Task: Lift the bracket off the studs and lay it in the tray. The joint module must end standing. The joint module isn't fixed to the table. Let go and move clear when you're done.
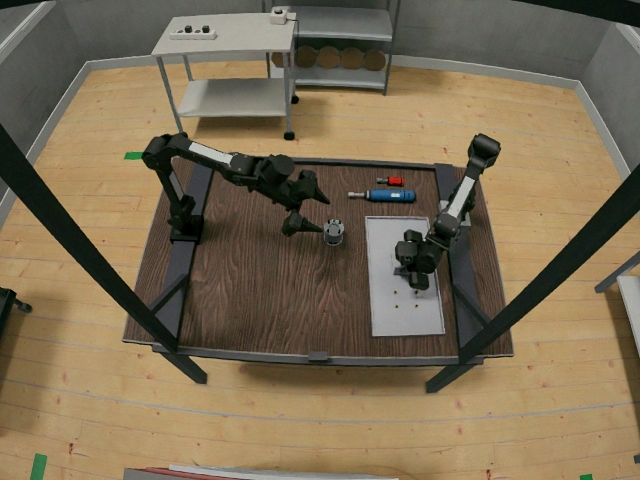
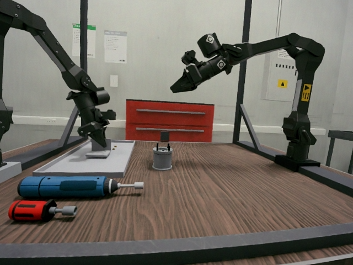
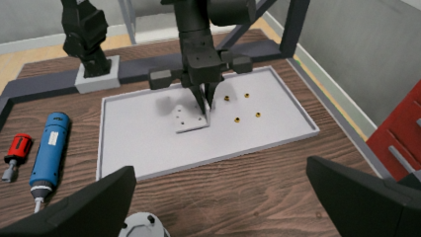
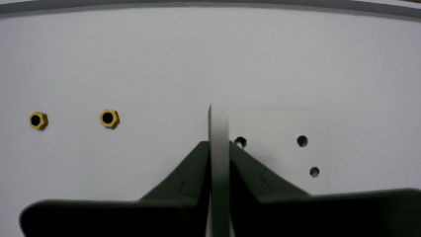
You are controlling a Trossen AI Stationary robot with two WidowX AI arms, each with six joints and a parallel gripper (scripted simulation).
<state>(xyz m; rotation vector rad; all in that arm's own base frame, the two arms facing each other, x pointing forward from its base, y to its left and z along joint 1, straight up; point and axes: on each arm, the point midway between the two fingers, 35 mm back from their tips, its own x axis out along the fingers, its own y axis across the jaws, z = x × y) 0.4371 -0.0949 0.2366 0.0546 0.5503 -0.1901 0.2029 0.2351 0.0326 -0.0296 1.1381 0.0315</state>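
Now: right hand 40 mm above the grey bracket and 30 mm short of it. Round my right hand: grey joint module: 210 mm to the left, 160 mm ahead, 30 mm below; then red screwdriver: 370 mm ahead, 50 mm below, 20 mm to the right; then grey tray: 60 mm below, 10 mm ahead.
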